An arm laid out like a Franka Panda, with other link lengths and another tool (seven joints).
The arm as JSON. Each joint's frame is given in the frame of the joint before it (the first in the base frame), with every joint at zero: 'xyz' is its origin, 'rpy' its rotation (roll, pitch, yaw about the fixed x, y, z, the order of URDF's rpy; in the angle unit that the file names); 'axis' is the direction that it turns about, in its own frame. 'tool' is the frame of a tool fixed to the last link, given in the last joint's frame.
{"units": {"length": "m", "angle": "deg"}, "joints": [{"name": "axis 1", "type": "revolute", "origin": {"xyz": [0.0, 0.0, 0.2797], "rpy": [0.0, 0.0, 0.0]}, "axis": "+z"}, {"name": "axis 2", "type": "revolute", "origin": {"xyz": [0.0, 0.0, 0.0], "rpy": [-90.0, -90.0, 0.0]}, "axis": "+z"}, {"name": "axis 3", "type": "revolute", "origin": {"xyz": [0.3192, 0.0, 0.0], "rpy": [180.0, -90.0, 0.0]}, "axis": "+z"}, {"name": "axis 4", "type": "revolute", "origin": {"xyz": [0.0, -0.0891, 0.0], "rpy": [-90.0, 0.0, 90.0]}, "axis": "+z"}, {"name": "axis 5", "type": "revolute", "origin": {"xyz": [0.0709, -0.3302, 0.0], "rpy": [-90.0, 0.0, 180.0]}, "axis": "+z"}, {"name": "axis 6", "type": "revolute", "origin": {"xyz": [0.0, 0.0, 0.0], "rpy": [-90.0, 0.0, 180.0]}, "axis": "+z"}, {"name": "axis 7", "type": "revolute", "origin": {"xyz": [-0.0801, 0.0, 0.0], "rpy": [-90.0, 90.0, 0.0]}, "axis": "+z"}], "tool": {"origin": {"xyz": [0.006, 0.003, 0.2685], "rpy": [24.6, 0.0, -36.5]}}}
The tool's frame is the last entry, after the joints.
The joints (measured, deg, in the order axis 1, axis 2, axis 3, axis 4, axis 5, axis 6, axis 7), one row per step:
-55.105, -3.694, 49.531, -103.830, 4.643, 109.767, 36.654
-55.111, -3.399, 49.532, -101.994, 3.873, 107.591, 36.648
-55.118, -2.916, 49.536, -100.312, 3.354, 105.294, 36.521
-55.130, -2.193, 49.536, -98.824, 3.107, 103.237, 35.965
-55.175, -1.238, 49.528, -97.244, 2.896, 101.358, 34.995
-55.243, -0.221, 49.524, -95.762, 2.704, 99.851, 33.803
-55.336, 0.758, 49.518, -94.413, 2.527, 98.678, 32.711
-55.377, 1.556, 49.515, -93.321, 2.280, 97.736, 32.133
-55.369, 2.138, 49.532, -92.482, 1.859, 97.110, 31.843
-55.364, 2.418, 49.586, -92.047, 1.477, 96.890, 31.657
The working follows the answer.
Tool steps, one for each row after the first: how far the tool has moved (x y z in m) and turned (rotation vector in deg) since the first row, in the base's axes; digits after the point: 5 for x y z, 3 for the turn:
-0.00183, -0.00228, 0.00825, -0.448, 0.586, 0.285
-0.00485, -0.00389, 0.01400, -0.494, 1.525, 0.611
-0.00749, -0.00502, 0.01739, -0.139, 2.518, 1.290
-0.00894, -0.00690, 0.02054, 0.371, 3.355, 2.331
-0.00918, -0.00929, 0.02326, 0.903, 3.934, 3.554
-0.00858, -0.01213, 0.02574, 1.413, 4.279, 4.627
-0.00812, -0.01471, 0.02765, 1.763, 4.570, 5.226
-0.00745, -0.01727, 0.02936, 1.778, 4.719, 5.586
-0.00671, -0.01895, 0.03051, 1.585, 4.703, 5.847

Tool pose at each row, in the base's axes (x y z in m, rotation vector in deg; rounded; the steps above come from the unrounded poses):
0.53749, -0.02816, 0.35306, -123.893, -110.670, 13.859
0.53566, -0.03044, 0.36131, -123.600, -110.805, 14.972
0.53264, -0.03205, 0.36706, -122.826, -110.674, 16.040
0.53000, -0.03318, 0.37045, -121.449, -110.785, 16.809
0.52855, -0.03506, 0.37360, -119.726, -111.323, 17.316
0.52831, -0.03745, 0.37632, -117.957, -112.177, 17.567
0.52891, -0.04029, 0.37880, -116.460, -112.988, 17.578
0.52937, -0.04286, 0.38071, -115.533, -113.357, 17.616
0.53004, -0.04542, 0.38242, -115.105, -113.651, 17.809
0.53078, -0.04711, 0.38357, -114.979, -113.996, 18.033

